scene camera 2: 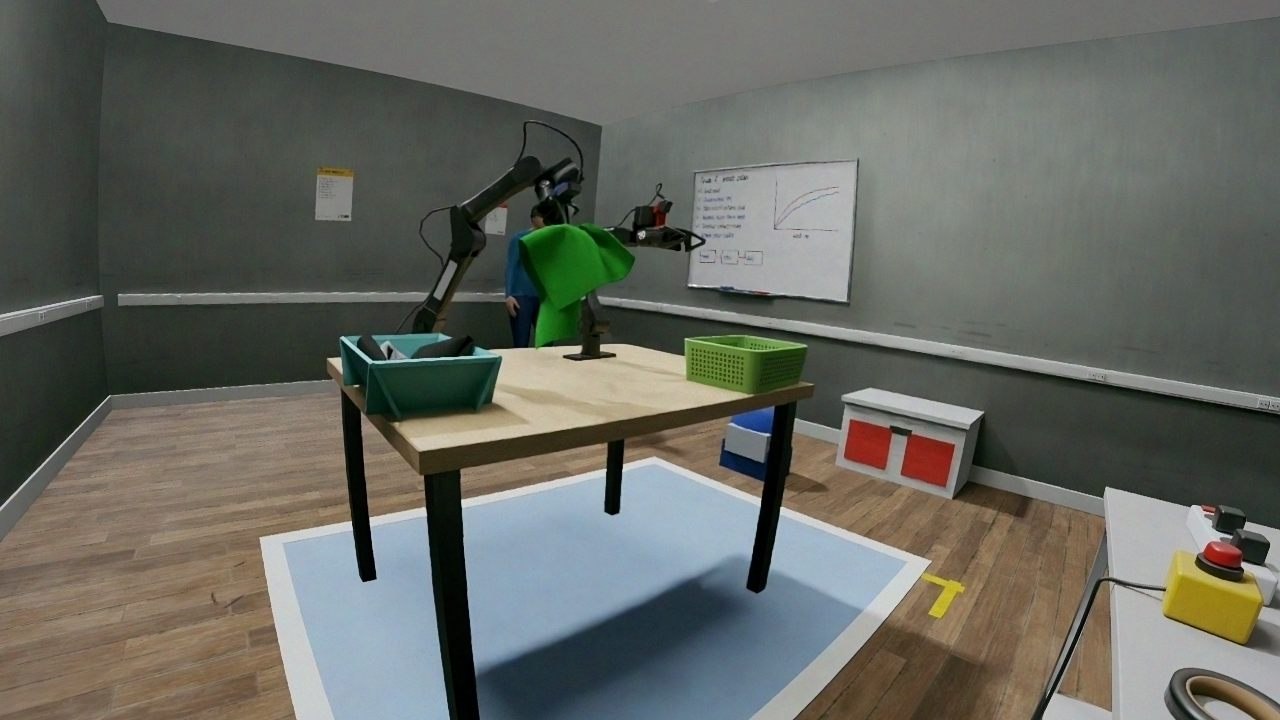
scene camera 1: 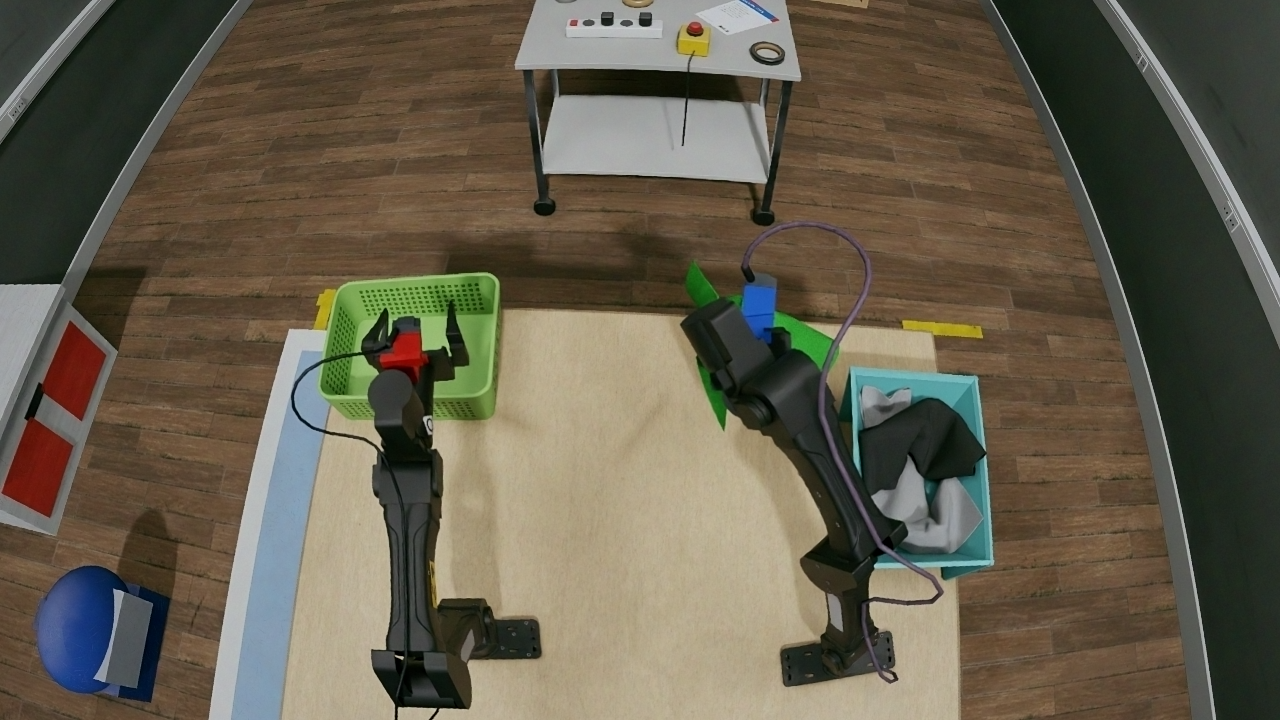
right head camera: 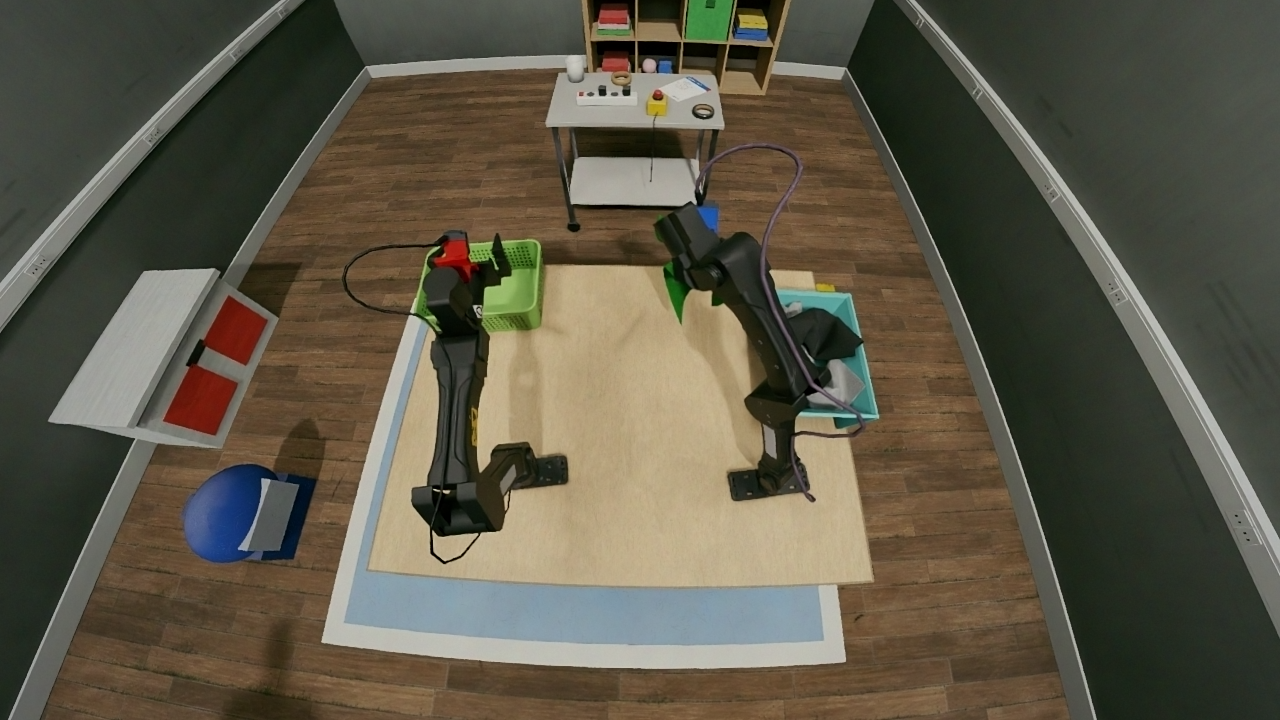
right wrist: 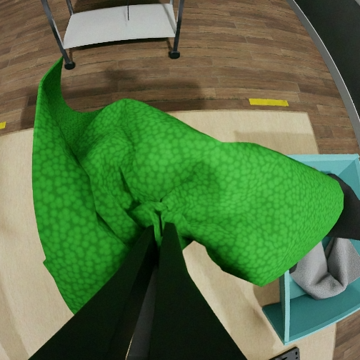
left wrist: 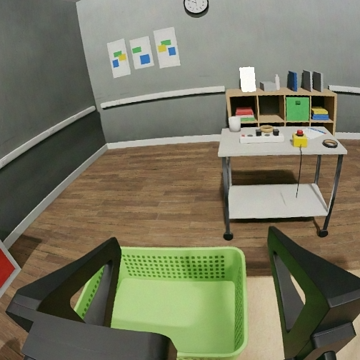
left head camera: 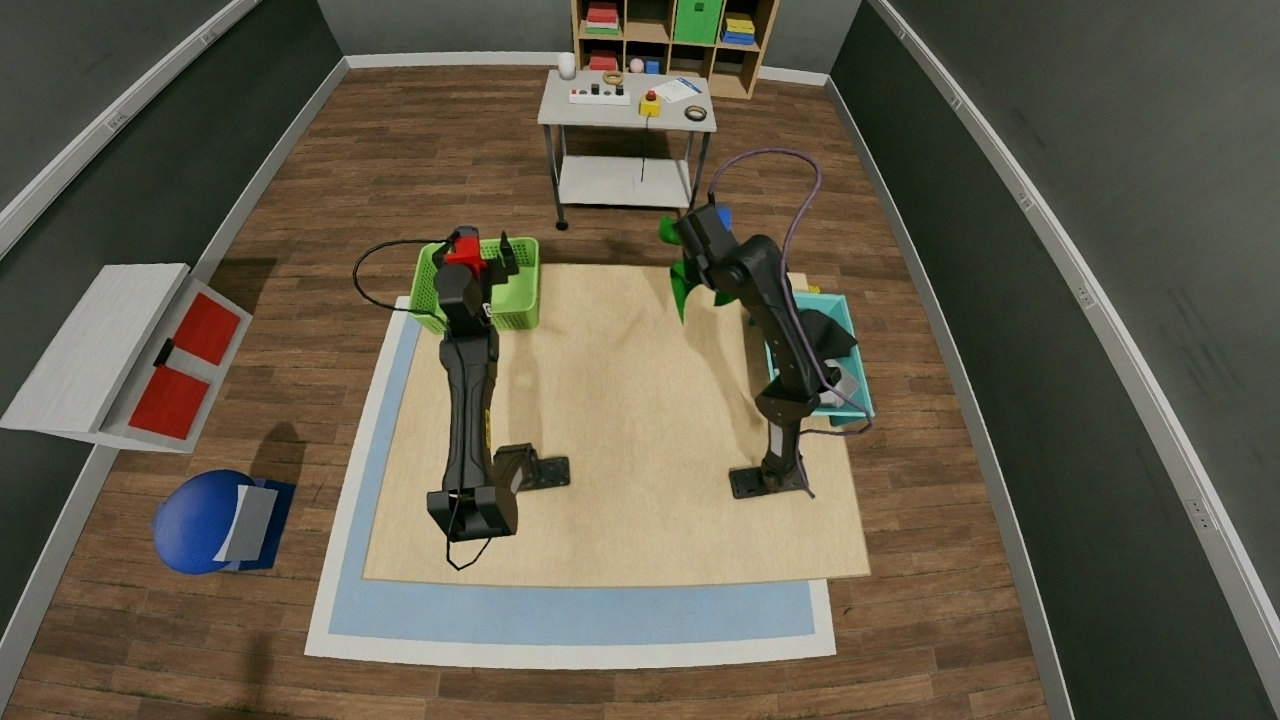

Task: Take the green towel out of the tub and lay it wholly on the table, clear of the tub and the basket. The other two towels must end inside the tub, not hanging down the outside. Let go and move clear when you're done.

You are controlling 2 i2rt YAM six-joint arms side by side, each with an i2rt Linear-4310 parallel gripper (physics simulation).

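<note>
The green towel (scene camera 1: 805, 338) (scene camera 2: 568, 268) (right wrist: 150, 160) hangs bunched in the air above the table (scene camera 1: 608, 537) (scene camera 2: 608, 389), left of the tub in scene camera 1. My right gripper (right wrist: 163, 233) is shut on it. The teal tub (scene camera 1: 985, 510) (scene camera 2: 447, 389) stands at the table's right edge in scene camera 1. The black towel (scene camera 1: 926, 438) (right wrist: 350, 200) lies in it, one corner reaching the right rim. The grey towel (scene camera 1: 935, 523) (right wrist: 325, 275) lies inside, partly under the black one. My left gripper (scene camera 1: 418, 313) (left wrist: 190, 241) is open and empty above the green basket (scene camera 1: 487, 385) (scene camera 2: 747, 367).
The basket stands at the table's far left corner in scene camera 1. The left arm (scene camera 1: 407, 537) reaches over the left side of the table. The right arm (scene camera 1: 827, 483) passes beside the tub. A grey cart (scene camera 1: 662, 53) stands beyond the table.
</note>
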